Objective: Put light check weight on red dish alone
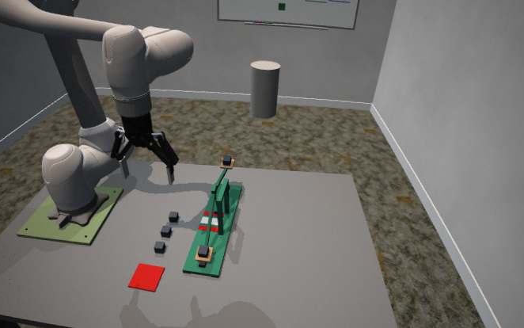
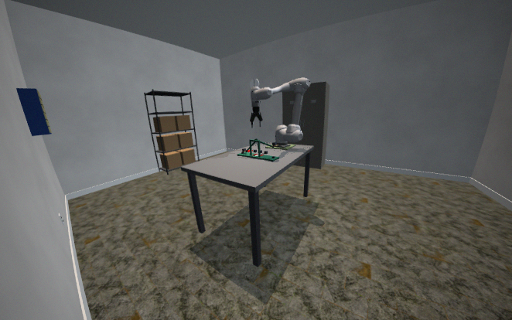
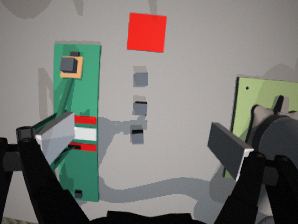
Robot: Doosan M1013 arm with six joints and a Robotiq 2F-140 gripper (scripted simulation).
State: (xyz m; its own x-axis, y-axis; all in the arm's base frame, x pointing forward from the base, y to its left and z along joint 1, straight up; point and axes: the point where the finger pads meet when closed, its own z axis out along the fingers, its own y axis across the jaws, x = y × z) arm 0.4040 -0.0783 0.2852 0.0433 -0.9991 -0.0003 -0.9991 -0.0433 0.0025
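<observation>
Now: hand 340 mm to the right of the dark weight, 160 mm short of it and 140 mm above it. Round my hand: green rocker balance: 210 mm below, 160 mm ahead, 140 mm to the left; then red dish: 300 mm below, 150 mm to the right, 10 mm ahead.
</observation>
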